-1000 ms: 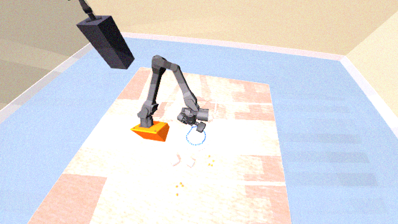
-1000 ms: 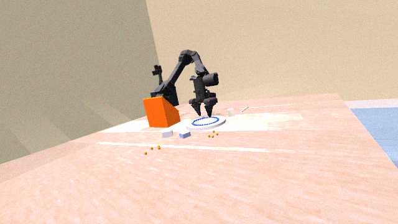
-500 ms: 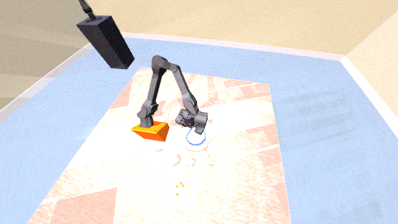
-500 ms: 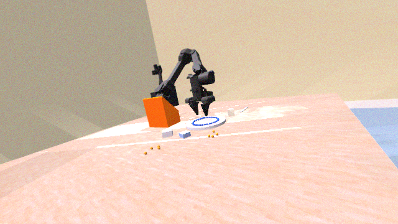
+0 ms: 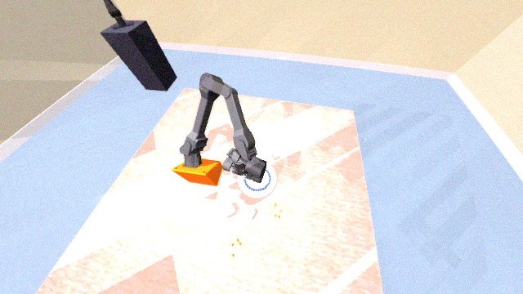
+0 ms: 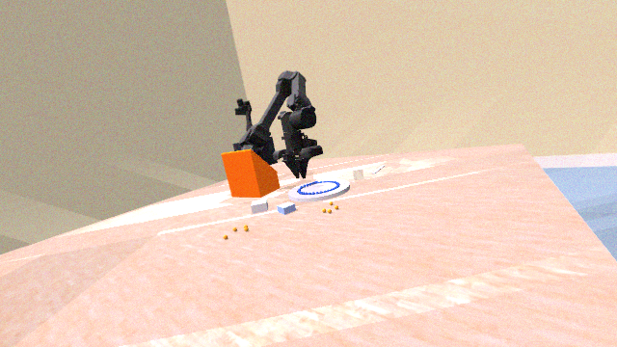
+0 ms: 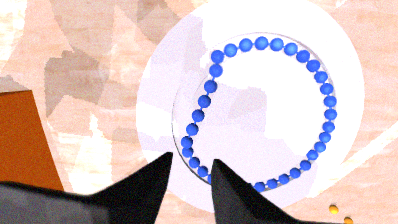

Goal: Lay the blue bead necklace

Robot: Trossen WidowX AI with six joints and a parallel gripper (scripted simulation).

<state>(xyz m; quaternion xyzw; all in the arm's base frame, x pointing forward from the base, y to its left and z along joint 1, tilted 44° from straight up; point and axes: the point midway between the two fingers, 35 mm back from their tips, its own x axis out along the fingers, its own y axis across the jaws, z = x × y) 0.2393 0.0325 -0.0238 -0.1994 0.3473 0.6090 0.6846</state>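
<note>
Right now my gripper tip is 6 cm short of the round white bead board, 1 cm to the right of it and 4 cm above it. Also, from my gripper tip: white block: 5 cm behind, 16 cm to the right, 3 cm below; light blue cube: 5 cm ahead, 16 cm to the right, 4 cm below; beige cube: 14 cm ahead, 15 cm to the left, 3 cm below.
</note>
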